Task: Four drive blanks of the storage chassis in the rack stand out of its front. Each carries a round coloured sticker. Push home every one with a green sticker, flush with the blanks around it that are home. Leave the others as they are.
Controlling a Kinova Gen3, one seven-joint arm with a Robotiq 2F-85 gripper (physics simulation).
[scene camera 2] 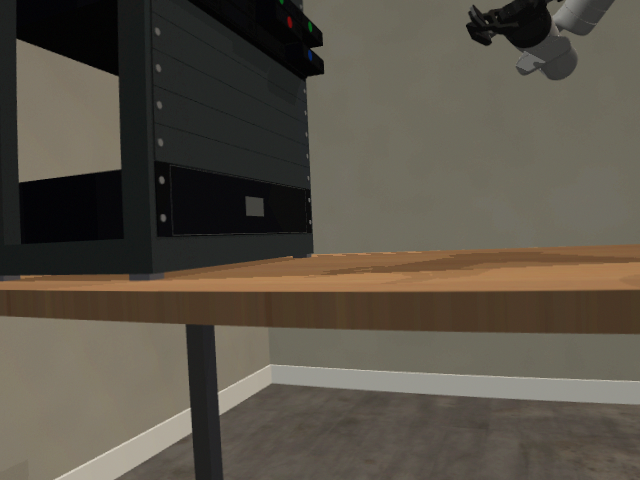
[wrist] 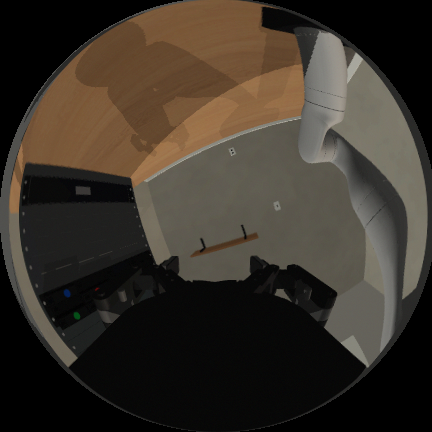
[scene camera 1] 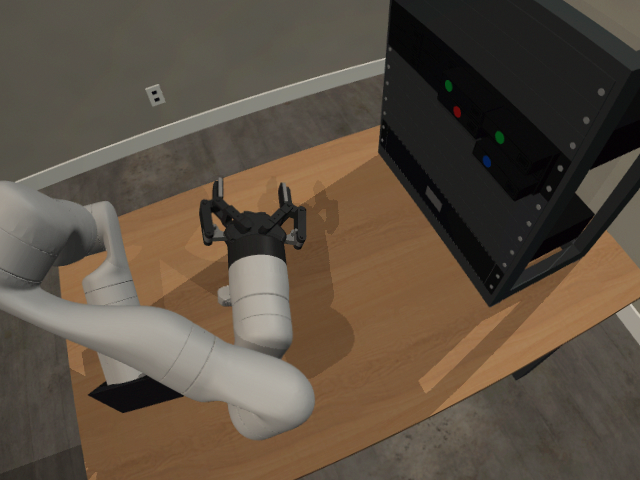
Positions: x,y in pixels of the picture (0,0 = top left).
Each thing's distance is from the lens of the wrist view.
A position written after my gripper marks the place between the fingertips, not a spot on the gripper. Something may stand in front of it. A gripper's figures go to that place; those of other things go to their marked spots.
my gripper [wrist: 214,264]: 15 cm
rack [wrist: 66,215]: 48 cm
